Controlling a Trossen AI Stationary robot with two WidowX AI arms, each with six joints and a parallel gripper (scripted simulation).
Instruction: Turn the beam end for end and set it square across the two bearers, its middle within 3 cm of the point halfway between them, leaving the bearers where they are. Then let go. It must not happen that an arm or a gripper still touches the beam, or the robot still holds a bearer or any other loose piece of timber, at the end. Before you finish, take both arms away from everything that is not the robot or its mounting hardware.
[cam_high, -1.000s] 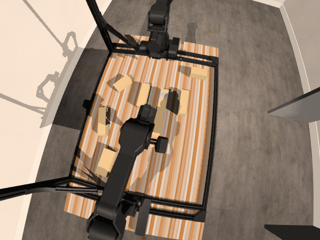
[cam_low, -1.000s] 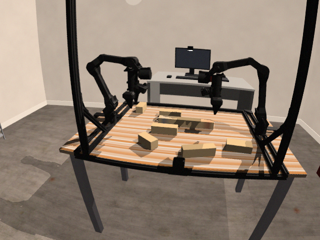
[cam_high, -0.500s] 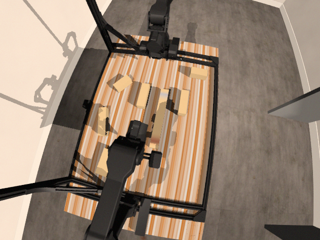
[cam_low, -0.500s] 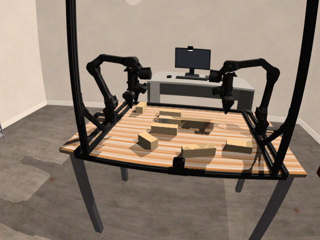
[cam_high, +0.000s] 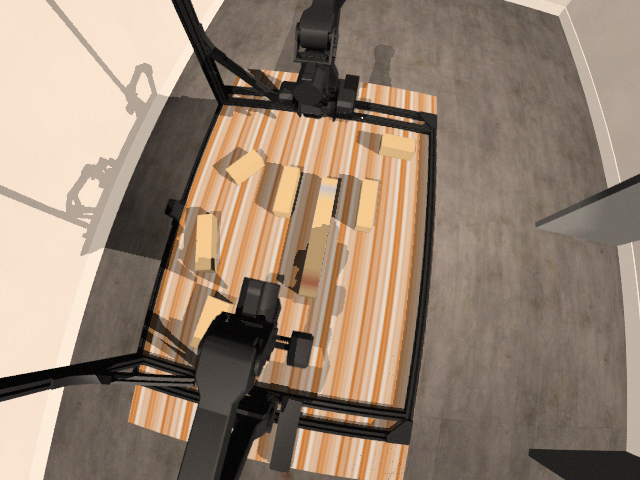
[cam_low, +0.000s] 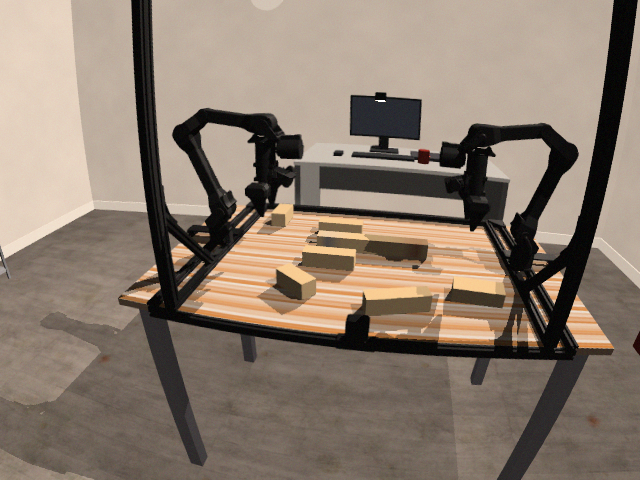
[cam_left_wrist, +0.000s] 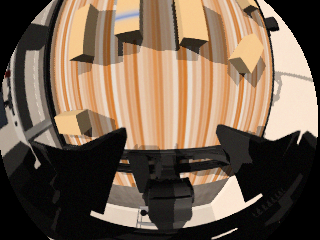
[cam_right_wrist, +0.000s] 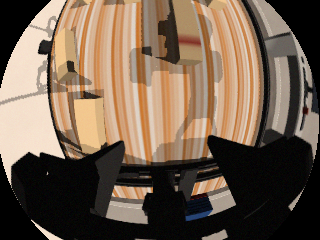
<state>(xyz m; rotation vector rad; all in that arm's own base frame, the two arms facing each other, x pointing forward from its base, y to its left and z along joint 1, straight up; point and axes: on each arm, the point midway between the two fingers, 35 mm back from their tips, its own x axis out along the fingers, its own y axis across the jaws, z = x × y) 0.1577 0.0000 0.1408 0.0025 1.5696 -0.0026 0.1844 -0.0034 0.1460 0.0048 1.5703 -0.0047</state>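
My left hand is 30 cm to the left of the beam, 14 cm above it and 6 cm short of it.
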